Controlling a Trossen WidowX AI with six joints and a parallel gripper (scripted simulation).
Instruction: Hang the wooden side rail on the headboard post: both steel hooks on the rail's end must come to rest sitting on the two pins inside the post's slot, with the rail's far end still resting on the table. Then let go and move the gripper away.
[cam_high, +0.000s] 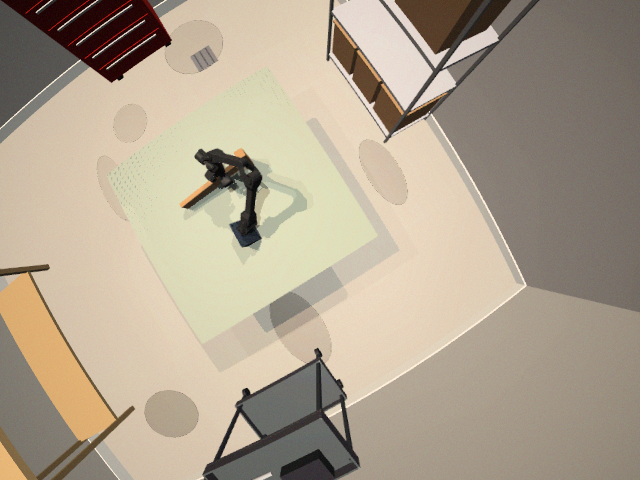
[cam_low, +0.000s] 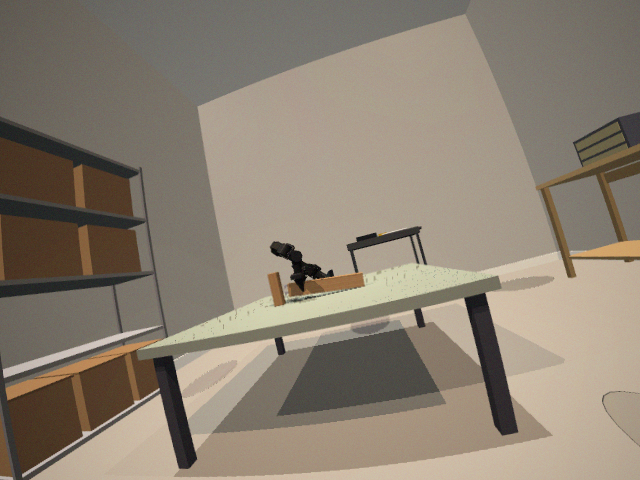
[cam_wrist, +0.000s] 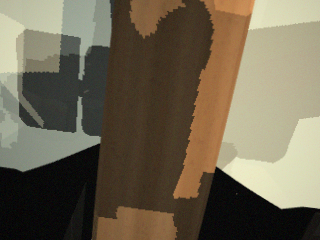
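Right now my gripper tip is 1 cm past the headboard post, 14 cm to the left of it and 4 cm below it.
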